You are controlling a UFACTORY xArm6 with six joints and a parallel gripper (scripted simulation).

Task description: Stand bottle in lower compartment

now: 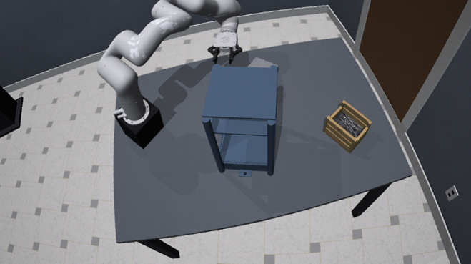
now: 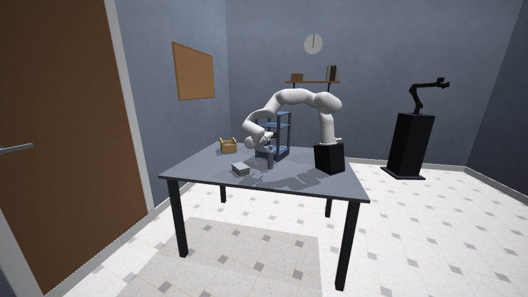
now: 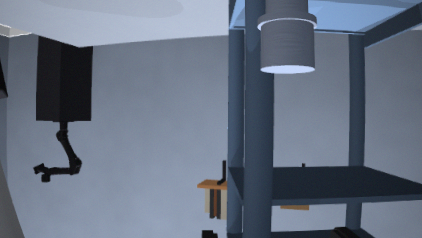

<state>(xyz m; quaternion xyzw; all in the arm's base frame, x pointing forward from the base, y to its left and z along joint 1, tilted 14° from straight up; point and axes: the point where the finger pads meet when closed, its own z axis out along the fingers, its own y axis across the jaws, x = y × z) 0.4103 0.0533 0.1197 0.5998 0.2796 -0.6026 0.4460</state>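
My gripper is now 15 cm above the bottle. From my hand the other things lie so: grey box 21 cm ahead, 7 cm to the left, 24 cm below; then wooden crate 40 cm ahead, 41 cm to the right, 22 cm below; then blue shelving unit 3 cm behind, 29 cm to the right, 7 cm below.
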